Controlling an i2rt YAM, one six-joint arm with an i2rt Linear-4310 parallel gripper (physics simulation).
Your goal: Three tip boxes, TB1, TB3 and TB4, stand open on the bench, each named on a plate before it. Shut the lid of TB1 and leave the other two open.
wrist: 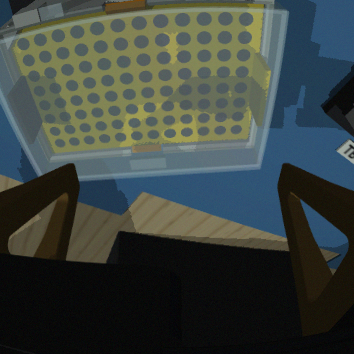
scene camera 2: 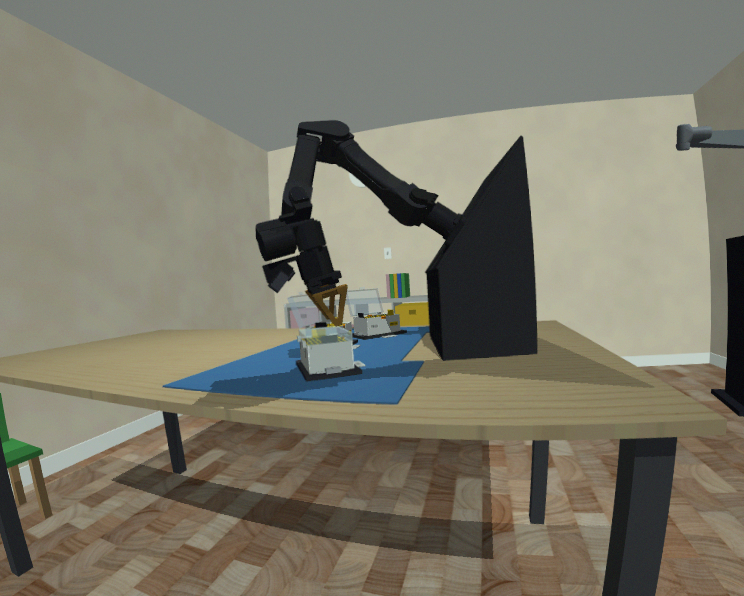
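Seen in the pictures: gripper, fingertip midpoint: (wrist: pixel 177 174) (scene camera 2: pixel 334 321); arm's base, link origin: (scene camera 2: pixel 457 229).
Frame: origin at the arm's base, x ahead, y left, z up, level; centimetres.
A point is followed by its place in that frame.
The nearest white tip box (scene camera 2: pixel 327 356) {y 30.7, x 16.8, z -24.1 cm} stands at the front of the scene view, its clear lid (scene camera 2: pixel 324 335) {y 30.8, x 17.0, z -20.2 cm} low over it. Another white tip box (scene camera 2: pixel 375 325) {y -11.1, x 29.9, z -24.2 cm} stands further back with its clear lid (scene camera 2: pixel 367 300) {y -20.8, x 37.8, z -17.1 cm} up. A third box is largely hidden. In the wrist view a clear lid (wrist: pixel 210 161) {y 21.4, x 21.0, z -20.0 cm} lies over a yellow tip rack (wrist: pixel 145 77) {y 26.9, x 22.3, z -20.0 cm}, seemingly shut or nearly so; its name plate does not show. The TB4 plate (wrist: pixel 348 151) {y 5.5, x 27.2, z -27.6 cm} is cut off at the right edge. My gripper (scene camera 2: pixel 336 323) {y 23.1, x 20.2, z -18.7 cm} (wrist: pixel 177 174) {y 23.1, x 20.2, z -18.7 cm} is open and empty, fingers low beside the boxes.
The boxes stand on a blue mat (scene camera 2: pixel 372 394) {y 37.4, x 3.8, z -27.8 cm} (wrist: pixel 200 197) {y 11.0, x 12.3, z -27.8 cm} on the wooden bench (scene camera 2: pixel 558 397) {y 31.8, x -21.9, z -28.1 cm}. The black arm mount (scene camera 2: pixel 487 291) {y 8.9, x -8.0, z -14.4 cm} rises at the right of the mat. A shelf with a yellow box (scene camera 2: pixel 412 314) and books (scene camera 2: pixel 398 285) is behind the bench.
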